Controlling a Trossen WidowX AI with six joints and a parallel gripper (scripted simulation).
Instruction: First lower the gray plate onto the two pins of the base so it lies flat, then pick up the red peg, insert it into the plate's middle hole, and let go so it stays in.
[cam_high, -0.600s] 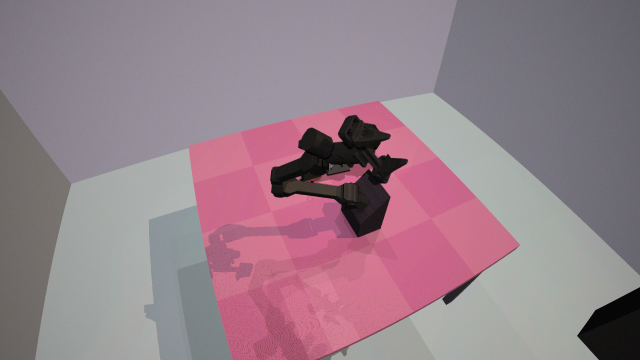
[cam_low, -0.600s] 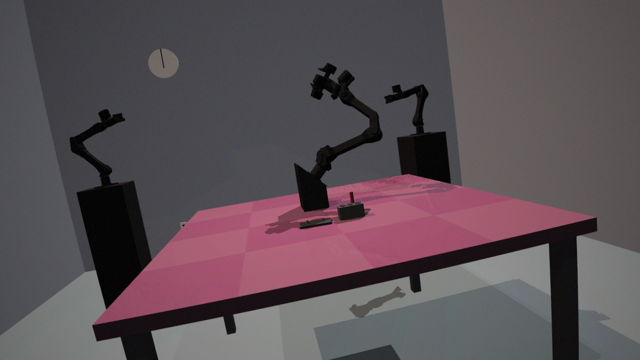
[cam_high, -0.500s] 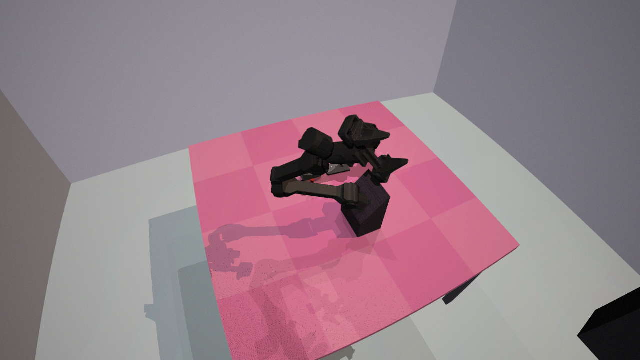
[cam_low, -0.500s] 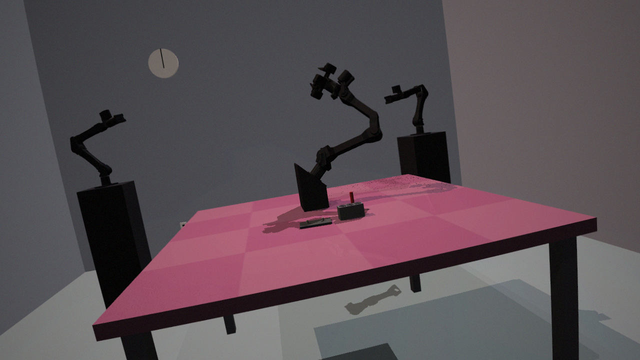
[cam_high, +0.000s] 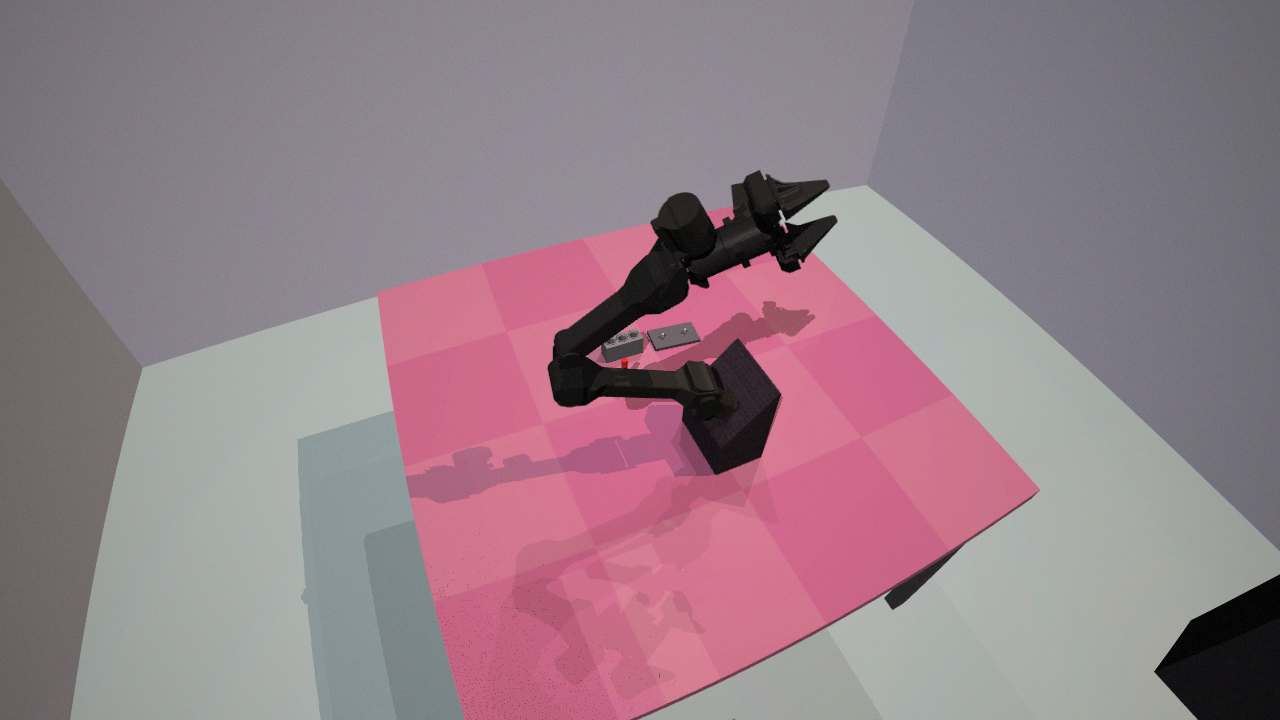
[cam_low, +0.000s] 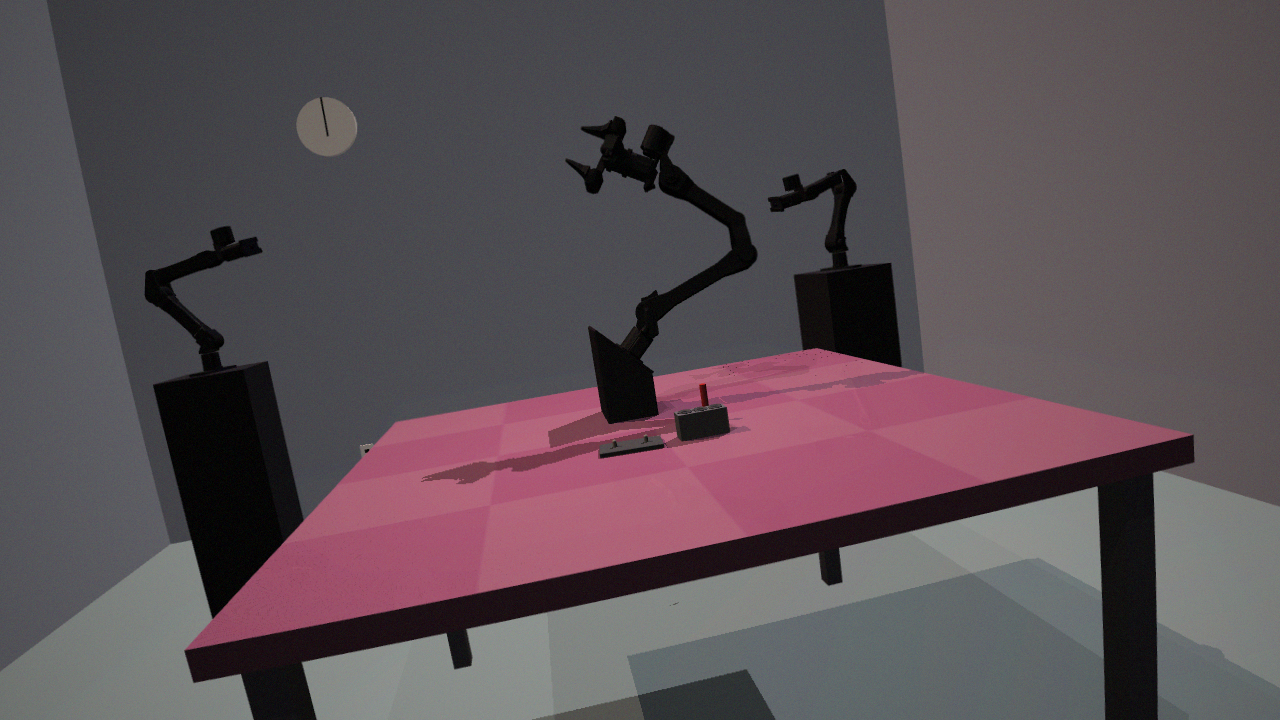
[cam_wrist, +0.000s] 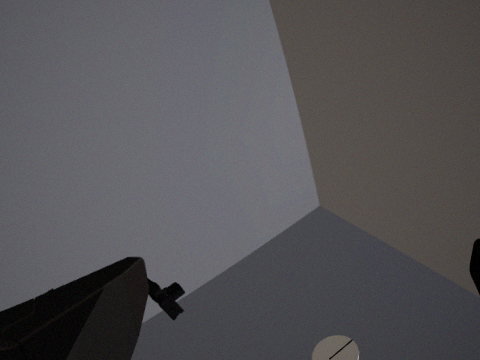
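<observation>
The gray plate is 450 mm ahead of my gripper tip, 90 mm to the left of it and 610 mm below it. Also, from my gripper tip: red peg: 360 mm ahead, 130 mm to the left, 610 mm below.
</observation>
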